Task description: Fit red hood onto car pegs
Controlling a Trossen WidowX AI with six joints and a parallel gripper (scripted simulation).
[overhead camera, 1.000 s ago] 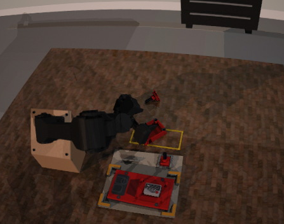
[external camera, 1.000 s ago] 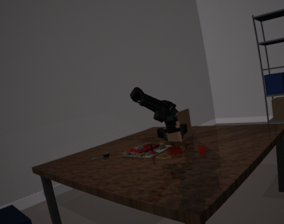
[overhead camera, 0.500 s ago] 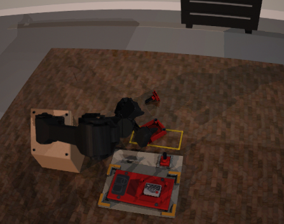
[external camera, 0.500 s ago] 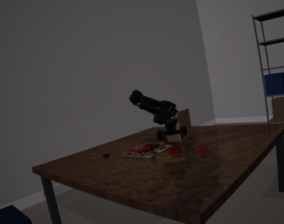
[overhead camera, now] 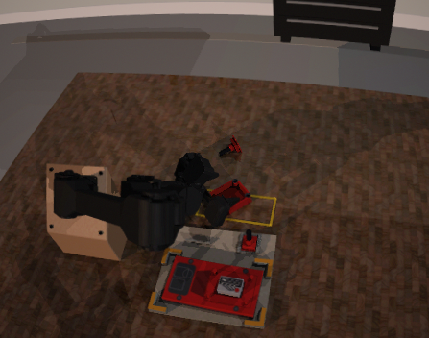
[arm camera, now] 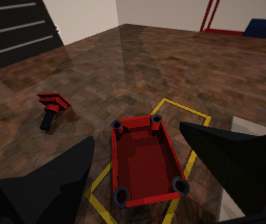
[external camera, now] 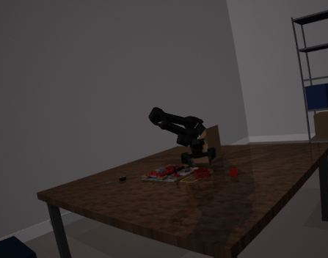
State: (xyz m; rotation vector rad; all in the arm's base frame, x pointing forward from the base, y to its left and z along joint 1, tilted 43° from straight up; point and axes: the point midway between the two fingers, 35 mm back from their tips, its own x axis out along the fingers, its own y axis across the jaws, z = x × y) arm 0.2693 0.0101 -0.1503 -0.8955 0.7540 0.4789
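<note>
Now: the red hood 10 mm to the right of my gripper tip and 40 mm below it. The rest, counted from my gripper tip: grey engine block (40 mm ahead, 240 mm to the right, 30 mm below); then grey jig (220 mm to the right, 40 mm below).
</note>
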